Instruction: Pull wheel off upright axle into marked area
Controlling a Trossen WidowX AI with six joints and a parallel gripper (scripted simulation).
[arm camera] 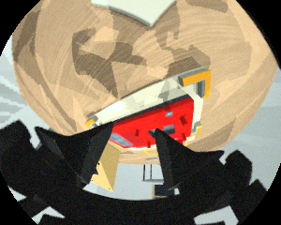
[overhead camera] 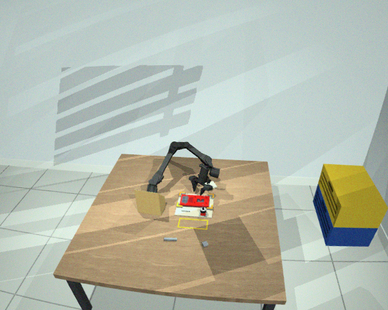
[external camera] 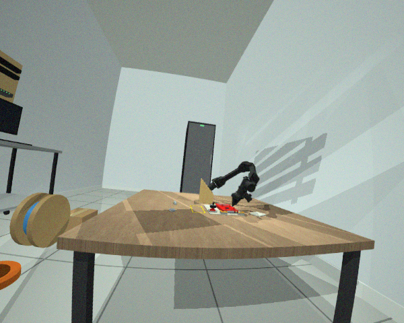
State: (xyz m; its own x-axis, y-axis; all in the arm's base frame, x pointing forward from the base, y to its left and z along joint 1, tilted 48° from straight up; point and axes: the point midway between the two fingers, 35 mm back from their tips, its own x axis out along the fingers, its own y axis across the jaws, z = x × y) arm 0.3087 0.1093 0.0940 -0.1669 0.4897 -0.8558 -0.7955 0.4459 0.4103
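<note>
Now: gripper tip 16 cm to the left of the grey wheel and 6 cm short of it. Round my gripper tip: grey block 43 cm to the right, 10 cm ahead, 3 cm below; white flat piece 15 cm to the left, 8 cm ahead, 3 cm below; grey bar 42 cm to the right, 11 cm behind, 3 cm below.
</note>
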